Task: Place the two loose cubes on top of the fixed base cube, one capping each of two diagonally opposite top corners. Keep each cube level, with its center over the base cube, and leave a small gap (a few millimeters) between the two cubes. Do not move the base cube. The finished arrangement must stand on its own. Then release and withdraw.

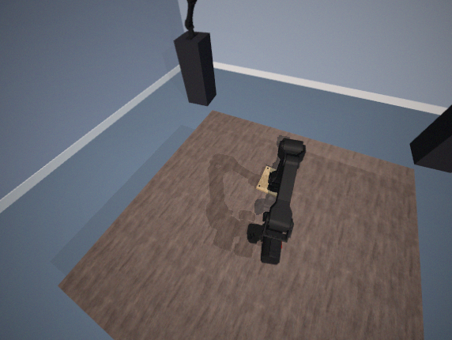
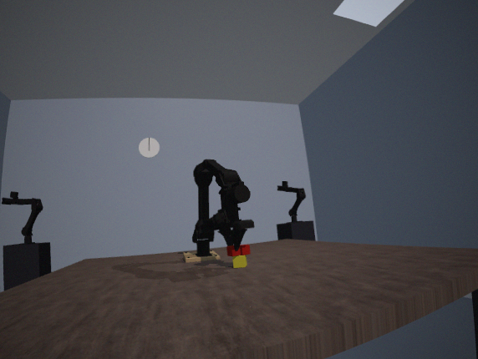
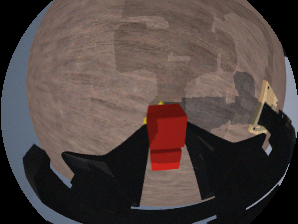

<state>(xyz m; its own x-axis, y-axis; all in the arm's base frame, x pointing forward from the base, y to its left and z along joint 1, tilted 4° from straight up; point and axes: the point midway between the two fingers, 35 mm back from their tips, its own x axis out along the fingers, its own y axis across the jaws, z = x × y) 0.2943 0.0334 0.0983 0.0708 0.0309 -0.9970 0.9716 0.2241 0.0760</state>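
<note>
Right now my gripper tip is 40 mm above the yellow cube and 20 mm to the right of it.
</note>
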